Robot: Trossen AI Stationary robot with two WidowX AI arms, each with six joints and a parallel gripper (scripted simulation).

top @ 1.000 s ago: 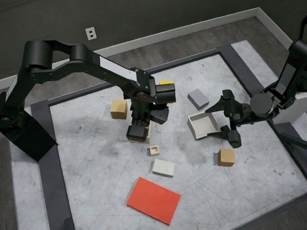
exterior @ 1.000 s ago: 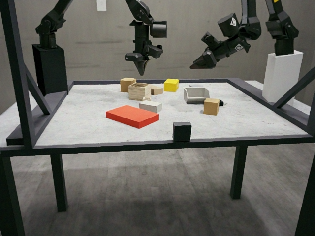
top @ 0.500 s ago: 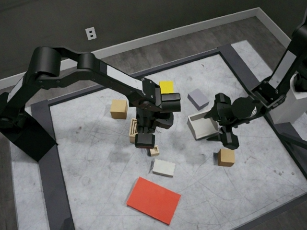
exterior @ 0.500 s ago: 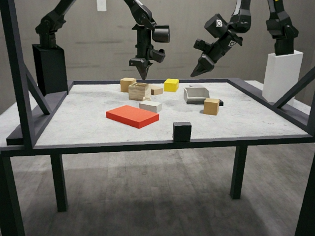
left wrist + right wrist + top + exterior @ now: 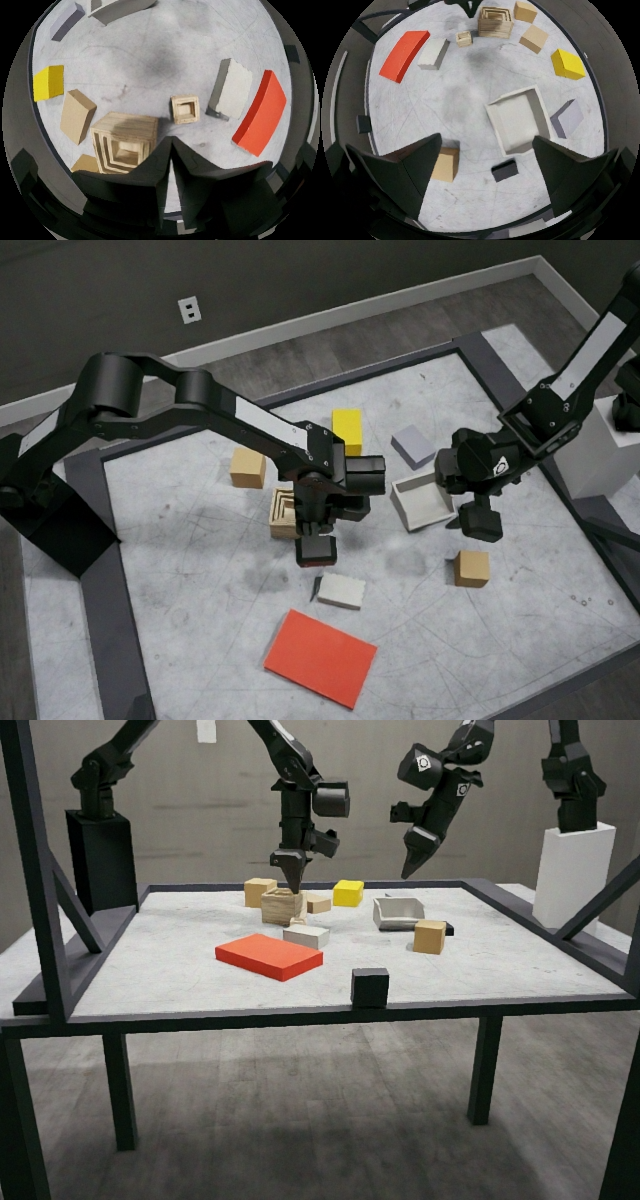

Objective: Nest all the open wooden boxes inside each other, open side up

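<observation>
Right now my left hand is 10 cm past the white block, 9 cm above it and 3 cm to the left of it. From my left hand the other things lie so: red slab 20 cm behind, 10 cm below, 2 cm to the left; tan block 16 cm ahead, 9 cm below, 1 cm to the right; white tray 22 cm to the right, 8 cm below, 5 cm ahead.
Right now my right hand is 6 cm short of the white tray, 2 cm to the right of it and 13 cm above it. From my right hand the other things lie so: black block (3 cm ahead, 7 cm to the right, 15 cm below); then grey block (19 cm ahead, 1 cm to the left, 14 cm below); then white block (8 cm behind, 20 cm to the left, 14 cm below).
</observation>
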